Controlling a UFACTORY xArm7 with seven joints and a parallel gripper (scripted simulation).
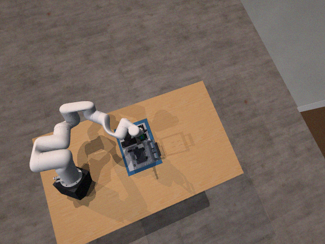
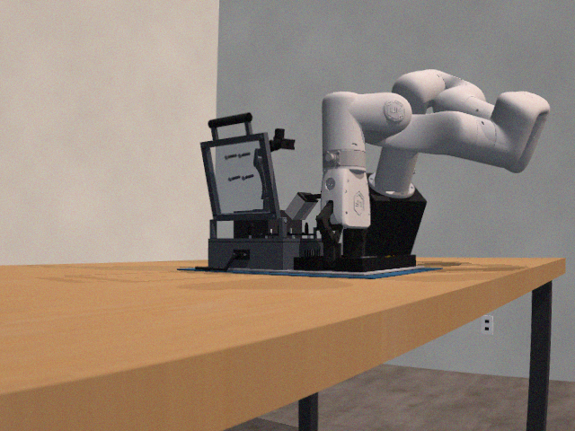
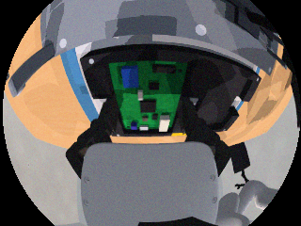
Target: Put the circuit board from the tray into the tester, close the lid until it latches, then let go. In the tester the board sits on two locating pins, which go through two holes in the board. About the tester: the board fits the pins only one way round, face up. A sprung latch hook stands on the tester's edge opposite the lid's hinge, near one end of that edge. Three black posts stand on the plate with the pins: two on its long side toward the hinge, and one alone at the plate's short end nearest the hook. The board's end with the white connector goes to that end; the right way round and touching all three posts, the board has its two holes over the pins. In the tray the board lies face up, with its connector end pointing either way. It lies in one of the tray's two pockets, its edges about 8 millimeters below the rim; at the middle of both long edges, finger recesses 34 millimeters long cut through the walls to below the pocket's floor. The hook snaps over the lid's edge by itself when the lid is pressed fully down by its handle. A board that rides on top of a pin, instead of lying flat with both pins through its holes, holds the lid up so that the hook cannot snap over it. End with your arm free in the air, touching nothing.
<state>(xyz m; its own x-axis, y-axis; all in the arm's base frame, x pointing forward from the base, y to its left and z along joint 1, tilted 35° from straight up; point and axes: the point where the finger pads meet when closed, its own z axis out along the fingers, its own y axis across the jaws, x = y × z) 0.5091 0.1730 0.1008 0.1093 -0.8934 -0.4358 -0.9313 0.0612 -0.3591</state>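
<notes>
Right now my hand is right at the green circuit board. Round my hand: tester plate: 17 cm to the right, 5 cm above, 1 cm behind; then latch hook: 12 cm to the right, 9 cm behind, 6 cm above; then tester: 13 cm to the right, 9 cm above, 1 cm ahead.
</notes>
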